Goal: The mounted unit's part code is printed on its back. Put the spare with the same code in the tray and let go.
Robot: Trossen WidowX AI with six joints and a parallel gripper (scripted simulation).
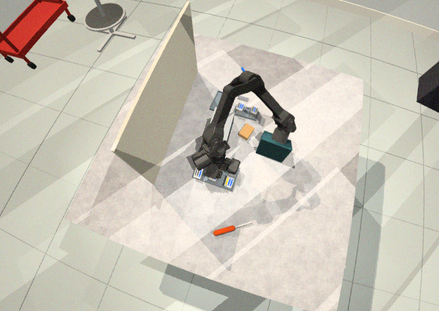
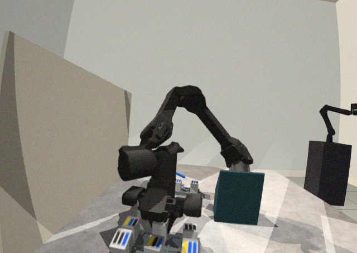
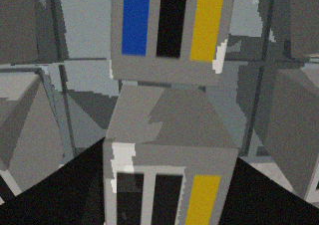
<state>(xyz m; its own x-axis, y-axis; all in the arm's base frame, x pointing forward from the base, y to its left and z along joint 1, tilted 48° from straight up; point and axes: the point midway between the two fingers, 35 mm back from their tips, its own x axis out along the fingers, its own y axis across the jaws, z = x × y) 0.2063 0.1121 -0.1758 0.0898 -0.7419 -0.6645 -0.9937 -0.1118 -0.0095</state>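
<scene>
The flat grey-blue tray is 15 cm ahead of my gripper tip, 34 cm to the right of it and 4 cm below it. Also, from my gripper tip: tall beige panel: 31 cm ahead, 12 cm to the right, 19 cm above; then grey mounted unit: 8 cm ahead, 17 cm to the right, 1 cm above; then orange block: 4 cm behind, 23 cm to the right, 2 cm below.
</scene>
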